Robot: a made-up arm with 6 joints.
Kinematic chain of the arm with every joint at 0, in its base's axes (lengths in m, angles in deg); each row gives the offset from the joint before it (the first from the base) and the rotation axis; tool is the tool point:
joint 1: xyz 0 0 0.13 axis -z
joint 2: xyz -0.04 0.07 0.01 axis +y
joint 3: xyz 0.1 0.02 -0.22 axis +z
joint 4: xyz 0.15 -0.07 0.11 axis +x
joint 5: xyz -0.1 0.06 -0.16 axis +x
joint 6: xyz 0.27 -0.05 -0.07 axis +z
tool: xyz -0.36 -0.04 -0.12
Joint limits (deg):
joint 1: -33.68..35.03
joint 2: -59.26..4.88
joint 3: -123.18..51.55
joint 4: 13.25..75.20
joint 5: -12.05..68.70
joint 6: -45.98..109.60
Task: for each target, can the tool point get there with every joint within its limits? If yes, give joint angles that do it. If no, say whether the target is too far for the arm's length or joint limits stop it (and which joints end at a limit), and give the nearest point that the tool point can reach.
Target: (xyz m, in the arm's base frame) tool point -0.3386 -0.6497 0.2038
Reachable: no: joint limits stop it (at a limit: joint 1, joint 3, joint 4, joint 5, joint 6) | nearest point -0.1403 -0.6253 0.2736 | short by 0.212 m
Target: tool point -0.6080 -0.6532 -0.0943
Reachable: no: joint limits stop it (at a limit: joint 1, joint 2, joint 3, joint 4, joint 5, joint 6) | nearest point -0.3729 -0.3936 -0.2697 | short by 0.392 m
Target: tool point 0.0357 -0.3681 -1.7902
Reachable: no: too far | nearest point 0.1005 -0.2893 -0.5904 | short by 1.204 m
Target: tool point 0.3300 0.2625 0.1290
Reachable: yes | joints 16.79 -51.71 -17.34 26.24 38.79 -28.88
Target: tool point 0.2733 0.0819 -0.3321
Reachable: yes | joints -4.59 -14.35 -99.41 25.11 35.17 26.24
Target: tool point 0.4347 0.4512 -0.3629
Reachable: yes | joints -17.27 -13.38 6.04 43.51 32.97 92.71
